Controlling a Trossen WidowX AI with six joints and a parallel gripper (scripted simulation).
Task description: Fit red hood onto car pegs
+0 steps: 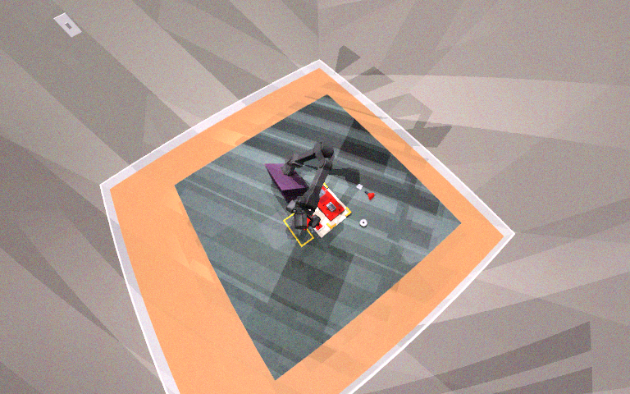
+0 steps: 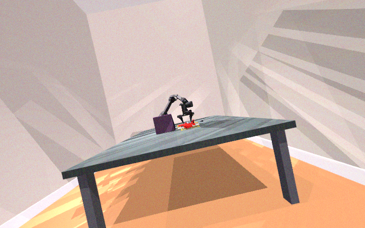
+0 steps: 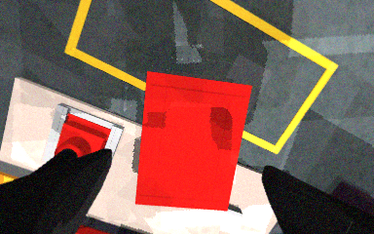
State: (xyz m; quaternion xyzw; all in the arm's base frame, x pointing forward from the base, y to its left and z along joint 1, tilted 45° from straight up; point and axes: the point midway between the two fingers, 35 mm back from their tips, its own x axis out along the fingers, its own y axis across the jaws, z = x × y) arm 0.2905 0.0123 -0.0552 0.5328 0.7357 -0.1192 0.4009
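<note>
Now: the red hood 30 mm below my gripper tip. Round my gripper tip: white jig plate: 10 mm behind, 140 mm to the left, 40 mm below.
</note>
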